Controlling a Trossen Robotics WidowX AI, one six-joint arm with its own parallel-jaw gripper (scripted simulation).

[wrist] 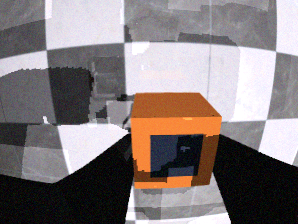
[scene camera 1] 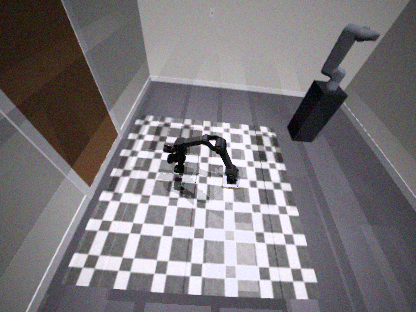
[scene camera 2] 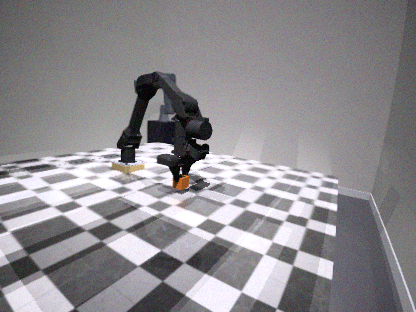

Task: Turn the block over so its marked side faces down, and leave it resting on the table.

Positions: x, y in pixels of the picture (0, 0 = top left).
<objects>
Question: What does my gripper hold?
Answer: An orange block.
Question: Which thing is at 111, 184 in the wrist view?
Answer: My gripper.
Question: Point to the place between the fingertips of my gripper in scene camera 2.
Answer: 180, 180
</objects>
